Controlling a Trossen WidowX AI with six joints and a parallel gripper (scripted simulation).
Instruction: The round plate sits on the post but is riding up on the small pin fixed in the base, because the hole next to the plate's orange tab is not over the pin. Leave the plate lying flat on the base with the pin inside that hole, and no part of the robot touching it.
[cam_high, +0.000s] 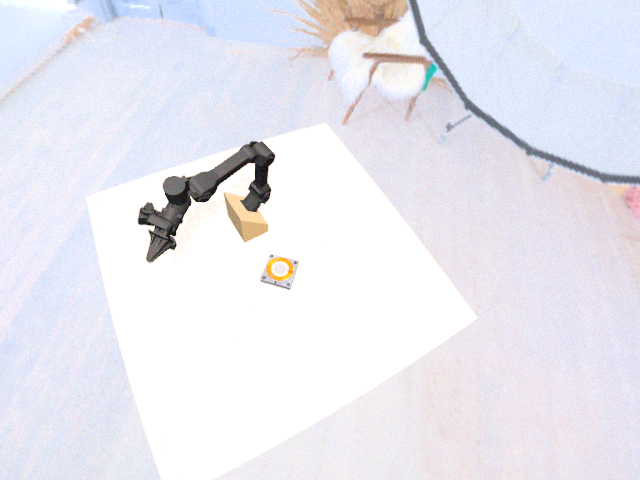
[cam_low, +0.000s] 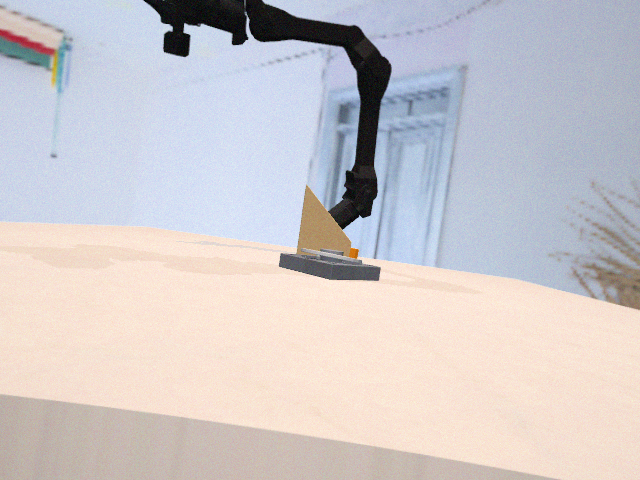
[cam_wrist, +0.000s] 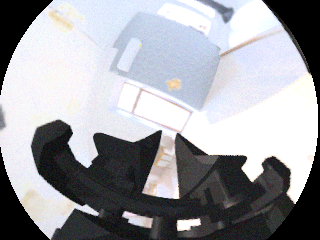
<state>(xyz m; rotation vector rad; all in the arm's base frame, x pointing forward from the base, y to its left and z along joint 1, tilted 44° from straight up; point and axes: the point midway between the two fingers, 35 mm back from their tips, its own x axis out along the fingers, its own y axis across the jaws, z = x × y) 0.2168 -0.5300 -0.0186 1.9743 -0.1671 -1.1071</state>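
My gripper tip is 41 cm to the right of the plate, 40 cm above it and 6 cm short of it. The rest, counted from my gripper tip: base: 41 cm below, 39 cm to the left, 4 cm ahead.
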